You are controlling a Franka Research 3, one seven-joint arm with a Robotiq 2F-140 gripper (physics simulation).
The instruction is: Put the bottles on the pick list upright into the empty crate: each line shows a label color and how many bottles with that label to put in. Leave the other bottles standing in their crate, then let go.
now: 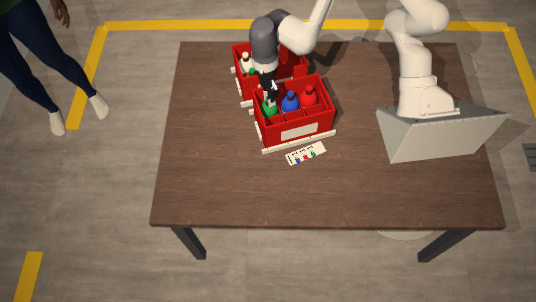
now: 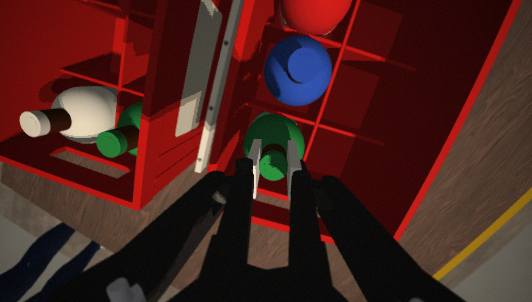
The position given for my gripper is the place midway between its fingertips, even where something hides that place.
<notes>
In view: my gripper [image 2: 274,152], a blue bottle [image 2: 298,69], a white bottle [image 2: 81,113], a green bottle [image 2: 124,138] and a green bottle [image 2: 274,130].
</notes>
